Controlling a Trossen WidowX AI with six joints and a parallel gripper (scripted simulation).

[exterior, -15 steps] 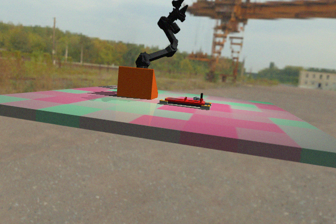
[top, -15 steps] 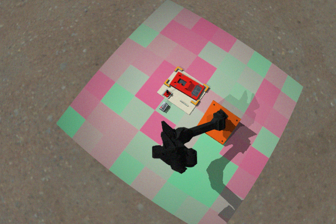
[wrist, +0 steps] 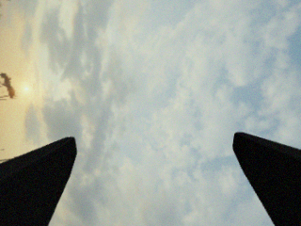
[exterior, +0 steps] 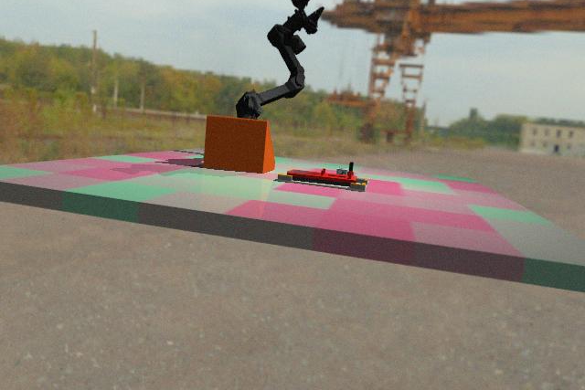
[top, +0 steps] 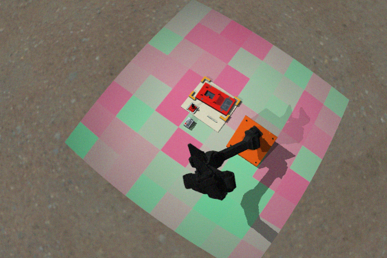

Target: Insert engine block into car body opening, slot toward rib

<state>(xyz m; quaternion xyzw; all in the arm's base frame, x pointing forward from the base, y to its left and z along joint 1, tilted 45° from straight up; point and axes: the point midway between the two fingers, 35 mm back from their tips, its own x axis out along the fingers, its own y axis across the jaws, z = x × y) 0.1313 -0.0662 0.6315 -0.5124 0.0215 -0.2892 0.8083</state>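
Right now my gripper tip is 650 mm above the grey engine block, 240 mm to the left of it and 210 mm short of it.
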